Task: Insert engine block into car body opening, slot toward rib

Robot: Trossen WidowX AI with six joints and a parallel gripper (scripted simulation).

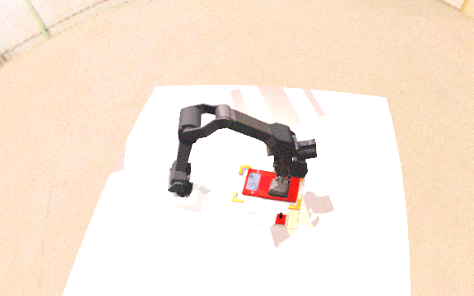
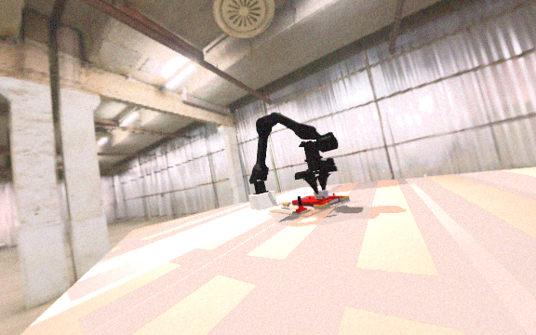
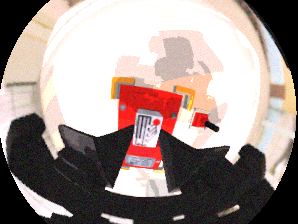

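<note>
The grey engine block is 10 mm below my gripper tip.
</note>
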